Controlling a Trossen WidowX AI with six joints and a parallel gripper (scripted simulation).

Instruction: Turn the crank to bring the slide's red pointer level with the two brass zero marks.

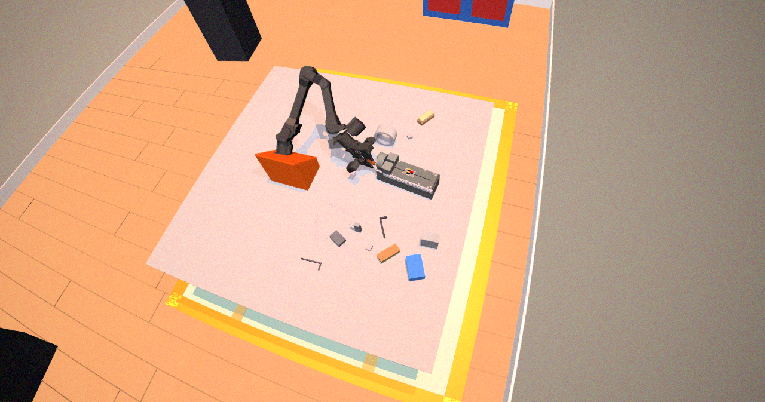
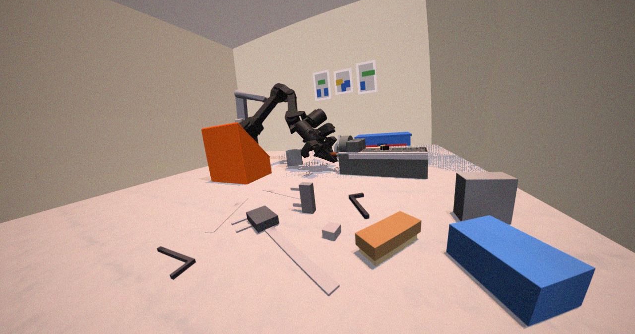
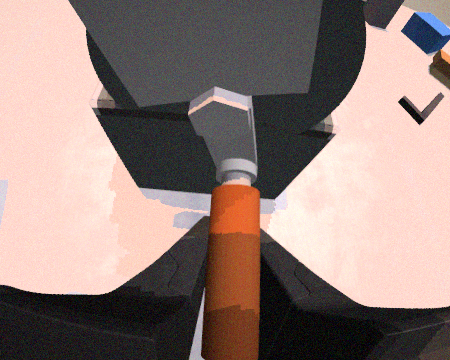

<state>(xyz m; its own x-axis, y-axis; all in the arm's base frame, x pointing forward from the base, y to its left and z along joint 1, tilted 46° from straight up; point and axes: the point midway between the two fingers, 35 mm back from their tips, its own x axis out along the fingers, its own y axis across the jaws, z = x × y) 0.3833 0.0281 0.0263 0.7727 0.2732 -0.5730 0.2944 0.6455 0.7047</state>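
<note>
Right now my gripper tip is 20 mm past the crank handle, 10 mm to the right of it and 30 mm below it. The rest, counted from my gripper tip: red pointer 170 mm ahead, 40 mm to the right, 50 mm above; blue block 240 mm ahead, 430 mm to the right, 20 mm below.
</note>
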